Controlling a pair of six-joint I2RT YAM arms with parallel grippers.
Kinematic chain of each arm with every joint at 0, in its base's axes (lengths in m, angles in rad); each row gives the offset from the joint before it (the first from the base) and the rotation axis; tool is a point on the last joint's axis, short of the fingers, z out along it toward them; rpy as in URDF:
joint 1: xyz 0 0 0.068 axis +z
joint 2: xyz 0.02 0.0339 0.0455 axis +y
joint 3: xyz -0.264 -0.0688 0 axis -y
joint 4: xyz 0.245 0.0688 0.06 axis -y
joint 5: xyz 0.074 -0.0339 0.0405 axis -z
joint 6: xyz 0.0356 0 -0.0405 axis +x
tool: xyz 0 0 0 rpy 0 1.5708 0
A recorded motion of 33 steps. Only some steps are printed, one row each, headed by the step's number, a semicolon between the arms.
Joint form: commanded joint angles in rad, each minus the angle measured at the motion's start. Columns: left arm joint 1, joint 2, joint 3, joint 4, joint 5, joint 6; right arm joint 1, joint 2, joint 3, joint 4, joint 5, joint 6.
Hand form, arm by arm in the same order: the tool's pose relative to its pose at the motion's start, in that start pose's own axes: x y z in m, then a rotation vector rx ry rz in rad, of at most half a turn. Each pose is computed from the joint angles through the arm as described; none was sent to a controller.
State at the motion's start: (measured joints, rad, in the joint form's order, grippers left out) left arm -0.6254 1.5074 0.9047 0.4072 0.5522 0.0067; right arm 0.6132 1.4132 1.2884 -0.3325 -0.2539 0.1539
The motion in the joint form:
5: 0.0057 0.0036 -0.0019 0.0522 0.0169 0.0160; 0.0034 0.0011 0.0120 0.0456 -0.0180 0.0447
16: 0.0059 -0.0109 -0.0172 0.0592 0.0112 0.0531; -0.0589 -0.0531 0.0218 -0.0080 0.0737 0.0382
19: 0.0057 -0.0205 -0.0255 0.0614 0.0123 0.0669; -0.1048 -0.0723 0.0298 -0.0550 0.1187 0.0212
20: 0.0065 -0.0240 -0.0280 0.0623 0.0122 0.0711; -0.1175 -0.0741 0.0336 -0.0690 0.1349 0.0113
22: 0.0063 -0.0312 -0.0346 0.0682 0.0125 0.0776; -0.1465 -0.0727 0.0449 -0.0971 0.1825 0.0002
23: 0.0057 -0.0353 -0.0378 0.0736 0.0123 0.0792; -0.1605 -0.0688 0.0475 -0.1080 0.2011 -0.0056
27: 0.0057 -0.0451 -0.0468 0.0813 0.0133 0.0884; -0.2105 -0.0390 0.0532 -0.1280 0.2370 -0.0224
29: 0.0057 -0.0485 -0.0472 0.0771 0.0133 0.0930; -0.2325 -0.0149 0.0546 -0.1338 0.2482 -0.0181
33: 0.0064 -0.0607 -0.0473 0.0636 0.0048 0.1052; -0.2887 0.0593 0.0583 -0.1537 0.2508 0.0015
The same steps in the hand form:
5: -0.0037 0.0014 -0.0005 0.0107 -0.0402 0.0400; -0.0081 0.0034 -0.0011 -0.0303 -0.0497 0.0286
16: -0.0032 -0.0003 -0.0037 0.0039 -0.0456 0.0802; -0.0164 -0.0125 -0.0265 0.1133 -0.0914 0.0474
19: -0.0032 -0.0017 -0.0057 0.0047 -0.0486 0.0960; -0.0180 -0.0249 -0.0387 0.2019 -0.0890 0.0553
20: -0.0034 -0.0019 -0.0065 0.0037 -0.0502 0.1011; -0.0183 -0.0287 -0.0413 0.2307 -0.0851 0.0531
22: -0.0037 -0.0029 -0.0081 0.0037 -0.0558 0.1110; -0.0193 -0.0381 -0.0460 0.3061 -0.0784 0.0596
23: -0.0043 -0.0036 -0.0089 0.0038 -0.0611 0.1161; -0.0188 -0.0431 -0.0468 0.3385 -0.0708 0.0629
27: -0.0046 -0.0050 -0.0110 0.0042 -0.0683 0.1298; -0.0157 -0.0628 -0.0444 0.4228 -0.0380 0.0788
29: -0.0050 -0.0054 -0.0116 0.0041 -0.0673 0.1338; -0.0127 -0.0732 -0.0399 0.4555 -0.0163 0.0997
33: -0.0068 -0.0062 -0.0139 -0.0054 -0.0658 0.1449; -0.0011 -0.1019 -0.0255 0.5133 0.0561 0.1685

